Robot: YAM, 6 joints.
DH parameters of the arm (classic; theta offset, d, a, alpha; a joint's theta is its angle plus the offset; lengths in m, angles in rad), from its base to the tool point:
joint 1: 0 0.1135 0.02 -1.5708
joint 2: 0 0 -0.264 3.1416
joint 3: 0.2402 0 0.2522 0
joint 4: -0.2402 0 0.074 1.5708
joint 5: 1.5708 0 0 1.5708
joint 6: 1.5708 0.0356 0 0
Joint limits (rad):
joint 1: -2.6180..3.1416
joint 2: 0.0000..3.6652
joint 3: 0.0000..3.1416
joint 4: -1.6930..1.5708
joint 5: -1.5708..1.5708
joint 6: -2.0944..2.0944
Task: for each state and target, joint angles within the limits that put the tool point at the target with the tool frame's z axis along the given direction. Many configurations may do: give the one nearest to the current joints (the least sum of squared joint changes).
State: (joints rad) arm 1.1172 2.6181 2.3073 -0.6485 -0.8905 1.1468
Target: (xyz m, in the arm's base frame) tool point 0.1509 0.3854 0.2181 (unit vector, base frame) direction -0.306 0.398 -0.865
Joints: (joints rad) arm 1.1598 2.0203 1.6563 -0.9334 -0.4550 1.1468
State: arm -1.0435 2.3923 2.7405 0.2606 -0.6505 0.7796
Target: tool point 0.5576 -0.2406 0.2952 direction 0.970 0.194 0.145
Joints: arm -0.4420 2.7013 2.6636 0.2184 -0.6315 0.7796
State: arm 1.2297 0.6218 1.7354 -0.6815 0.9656 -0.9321
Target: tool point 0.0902 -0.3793 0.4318 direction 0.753 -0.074 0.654
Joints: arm 1.7375 0.0020 1.8129 0.0538 0.8186 -0.9321
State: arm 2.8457 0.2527 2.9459 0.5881 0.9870 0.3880
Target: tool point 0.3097 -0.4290 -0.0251 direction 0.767 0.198 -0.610
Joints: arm 2.1455 0.0026 3.1000 1.2250 0.8504 0.3880
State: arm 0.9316 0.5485 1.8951 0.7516 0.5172 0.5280
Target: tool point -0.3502 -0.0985 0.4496 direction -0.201 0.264 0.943
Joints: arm 0.3047 0.0022 1.7703 -0.0785 -0.3176 0.5280
